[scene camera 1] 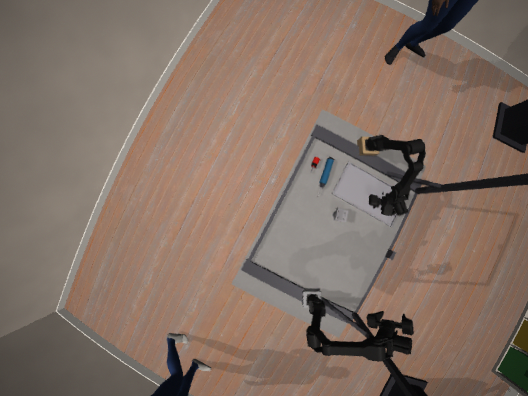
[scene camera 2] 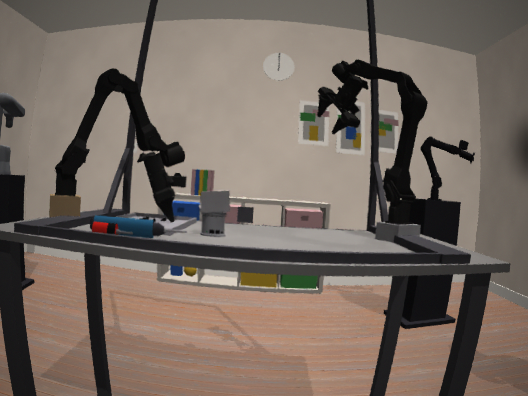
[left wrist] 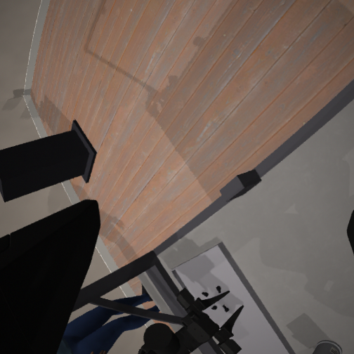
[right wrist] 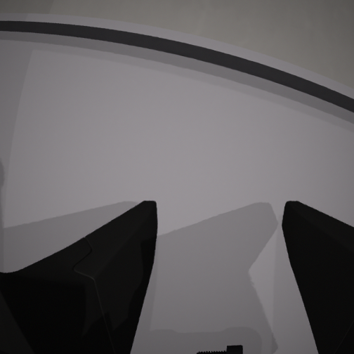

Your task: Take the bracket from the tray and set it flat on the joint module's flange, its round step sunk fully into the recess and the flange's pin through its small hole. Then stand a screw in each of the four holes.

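Where they show: left gripper, between the fingertips: (scene camera 1: 393, 313) (scene camera 2: 325, 124); right gripper, between the fingertips: (scene camera 1: 377, 208) (scene camera 2: 172, 221); left arm's base, origin of its link: (scene camera 1: 311, 299) (scene camera 2: 399, 223); right arm's base, origin of its link: (scene camera 1: 370, 145) (scene camera 2: 64, 195).
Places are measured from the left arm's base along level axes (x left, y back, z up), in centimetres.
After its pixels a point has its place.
Observation:
The joint module (scene camera 2: 214, 223) {z -1.7, x -12.7, y -50.4 cm} (left wrist: 327, 348) is a short grey cylinder on the table. The light grey bracket (scene camera 1: 342, 214) {z 2.0, x -16.1, y -50.2 cm} (scene camera 2: 215, 201) {z 3.7, x -11.9, y -50.8 cm} shows on top of it; its seating is too small to judge. Several small black screws (left wrist: 226, 309) lie in the tray (scene camera 1: 357, 182) {z -4.5, x -27.7, y -69.1 cm} (left wrist: 200, 270) (right wrist: 175, 125). In the right wrist view one screw (right wrist: 220, 350) lies on its side at the bottom edge. My right gripper (scene camera 2: 172, 218) {z -4.1, x -39.9, y -53.5 cm} (left wrist: 235, 298) (right wrist: 221, 213) is partly open and empty, low over the tray. My left gripper (scene camera 1: 389, 322) {z 29.4, x -33.1, y -5.8 cm} (scene camera 2: 327, 124) {z 29.4, x -33.1, y -5.8 cm} (left wrist: 232, 218) is wide open and empty, high up beyond the table's edge.
A blue screwdriver-like tool (scene camera 1: 327, 172) {z -0.9, x -8.4, y -74.4 cm} (scene camera 2: 131, 226) {z -2.5, x -5.8, y -73.6 cm} and a small red-handled tool (scene camera 1: 315, 161) {z -1.7, x -1.6, y -81.0 cm} (scene camera 2: 105, 228) {z -2.6, x -0.2, y -80.9 cm} lie near the tray. Dark frame rails (scene camera 1: 280, 200) {z -2.9, x 18.9, y -58.1 cm} edge the table. Dark posts (scene camera 2: 372, 100) {z 40.8, x -27.4, y 10.8 cm} rise behind it. A small dark block (scene camera 1: 390, 254) {z -0.3, x -46.8, y -26.2 cm} (left wrist: 241, 184) sits on one edge.

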